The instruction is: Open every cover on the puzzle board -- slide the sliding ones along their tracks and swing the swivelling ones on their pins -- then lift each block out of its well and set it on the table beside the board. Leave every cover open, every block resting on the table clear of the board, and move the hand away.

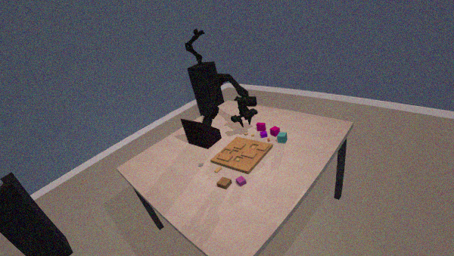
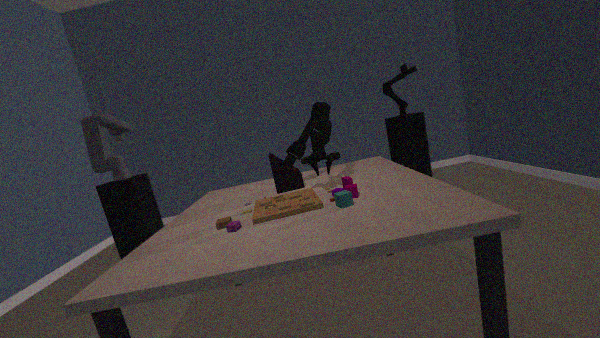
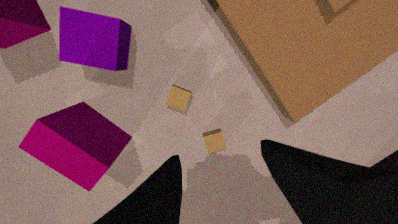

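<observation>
The small orange block is 180 mm ahead of my gripper tip, 80 mm below it and 10 mm to the right of it. From my gripper tip the other things lie so: magenta block: 180 mm ahead, 80 mm to the left, 60 mm below; then tiny grey block: 410 mm to the right, 100 mm behind, 80 mm below; then teal block: 270 mm ahead, 60 mm below, 20 mm to the left.
</observation>
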